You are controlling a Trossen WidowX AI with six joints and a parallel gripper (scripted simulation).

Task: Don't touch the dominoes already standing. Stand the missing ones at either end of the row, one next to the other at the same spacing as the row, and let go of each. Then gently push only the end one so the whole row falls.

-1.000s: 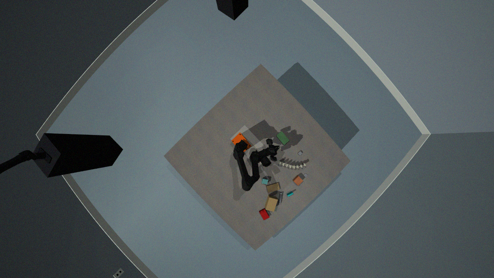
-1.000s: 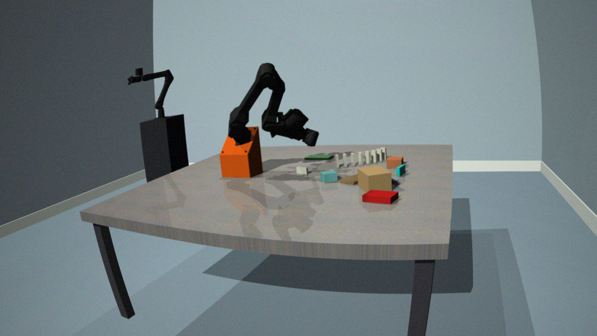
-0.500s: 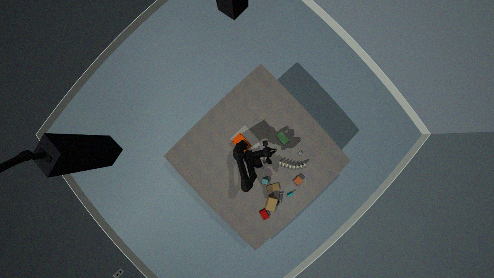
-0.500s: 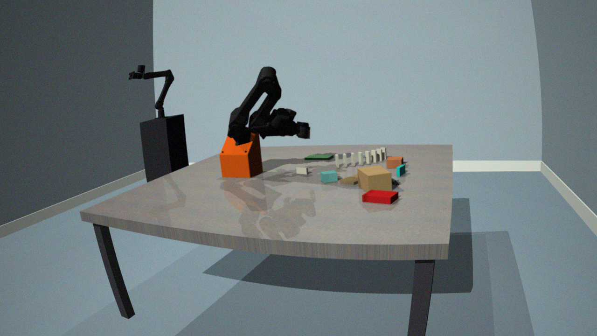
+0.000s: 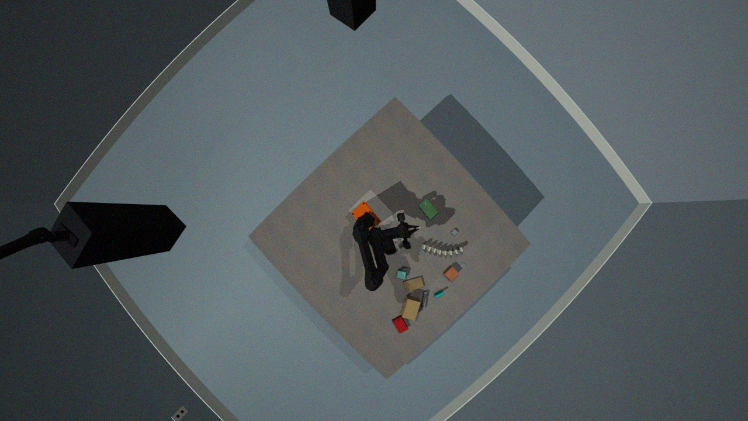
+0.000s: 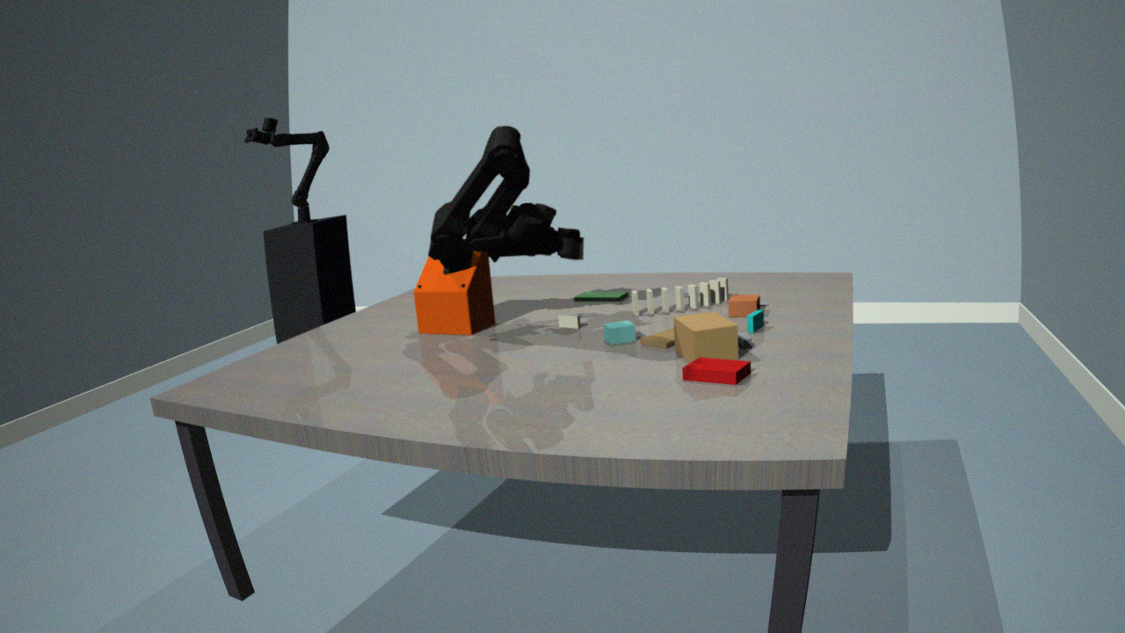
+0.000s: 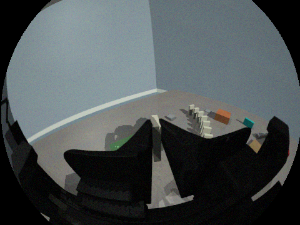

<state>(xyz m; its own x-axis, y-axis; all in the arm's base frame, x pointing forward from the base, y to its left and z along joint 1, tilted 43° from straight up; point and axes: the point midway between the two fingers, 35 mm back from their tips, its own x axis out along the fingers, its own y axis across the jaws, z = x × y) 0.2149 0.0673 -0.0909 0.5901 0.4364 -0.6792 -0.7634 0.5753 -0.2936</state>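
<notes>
My gripper tip is now 150 mm above the flat green block, 130 mm to the right of it and 10 mm short of it. From my gripper tip the other things lie so: orange block: 370 mm ahead, 140 mm below, 80 mm to the right; cyan block: 280 mm to the right, 140 mm below, 130 mm ahead; flat tan slab: 280 mm to the right, 230 mm ahead, 150 mm below.
</notes>
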